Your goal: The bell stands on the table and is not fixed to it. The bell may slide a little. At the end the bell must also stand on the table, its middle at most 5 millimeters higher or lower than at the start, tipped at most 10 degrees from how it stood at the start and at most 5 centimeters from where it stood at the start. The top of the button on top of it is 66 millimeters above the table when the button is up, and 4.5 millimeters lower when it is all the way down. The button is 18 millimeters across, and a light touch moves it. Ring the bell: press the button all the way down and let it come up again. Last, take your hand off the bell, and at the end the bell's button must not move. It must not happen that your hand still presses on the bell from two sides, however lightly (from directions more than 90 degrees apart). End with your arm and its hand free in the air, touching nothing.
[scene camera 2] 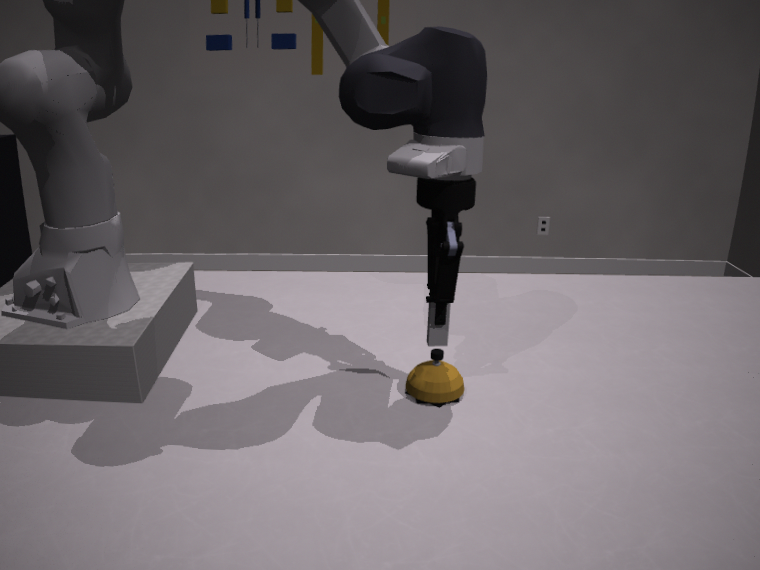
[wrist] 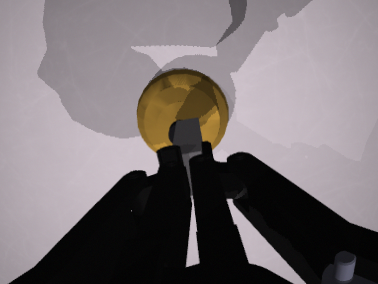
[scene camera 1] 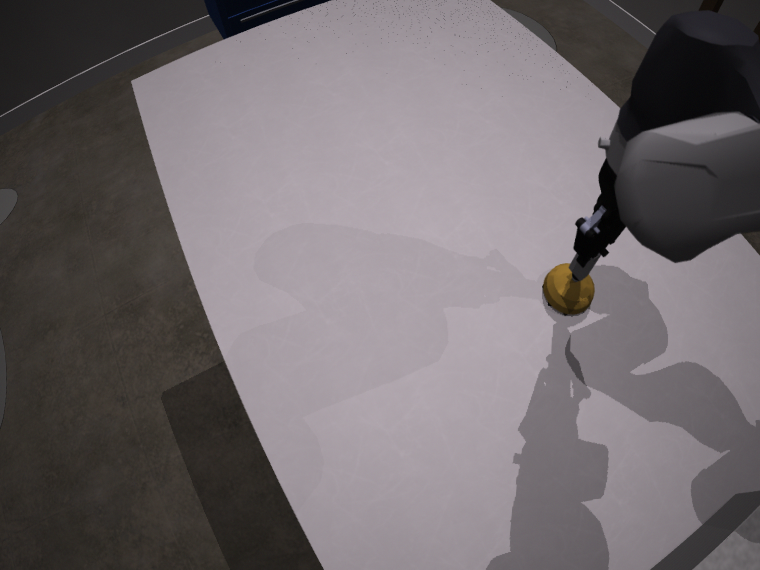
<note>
In view: my gripper [scene camera 2: 436, 343] and a bell [scene camera 2: 429, 383].
The bell shows as well in the wrist view [wrist: 181, 94] and in scene camera 1 [scene camera 1: 565, 294]. My gripper also shows in the wrist view [wrist: 190, 137] and in scene camera 1 [scene camera 1: 577, 272].
</note>
